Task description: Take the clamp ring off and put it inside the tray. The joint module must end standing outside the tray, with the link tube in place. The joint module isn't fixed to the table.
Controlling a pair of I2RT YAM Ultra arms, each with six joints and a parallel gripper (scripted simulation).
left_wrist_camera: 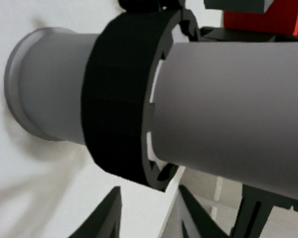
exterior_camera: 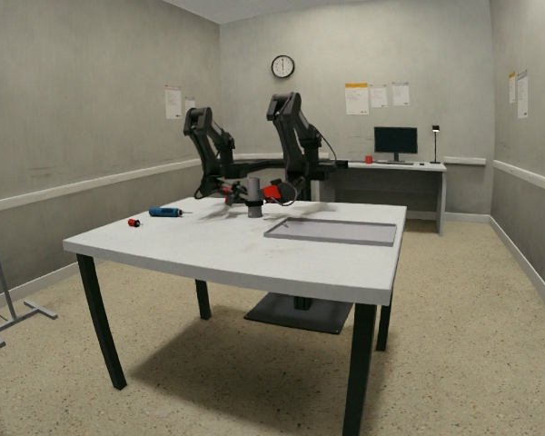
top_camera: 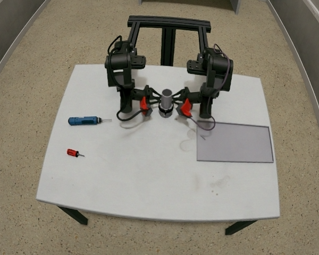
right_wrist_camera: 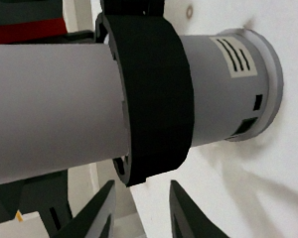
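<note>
My right hand is 4 cm short of the black clamp ring and 3 cm to the right of it. Also, from my right hand: grey joint module 4 cm ahead, 3 cm to the left, 3 cm below; small grey pin 22 cm to the left, 16 cm ahead, 5 cm below; grey link tube 5 cm above, 4 cm to the left, 4 cm ahead.
The black clamp ring is 40 mm ahead of my left hand, 30 mm to the right of it and 10 mm below it. Round my left hand: grey joint module: 40 mm below, 40 mm ahead, 30 mm to the right; then small grey pin: 160 mm to the left, 160 mm ahead, 60 mm below; then grey link tube: 40 mm ahead, 40 mm above, 20 mm to the right.
</note>
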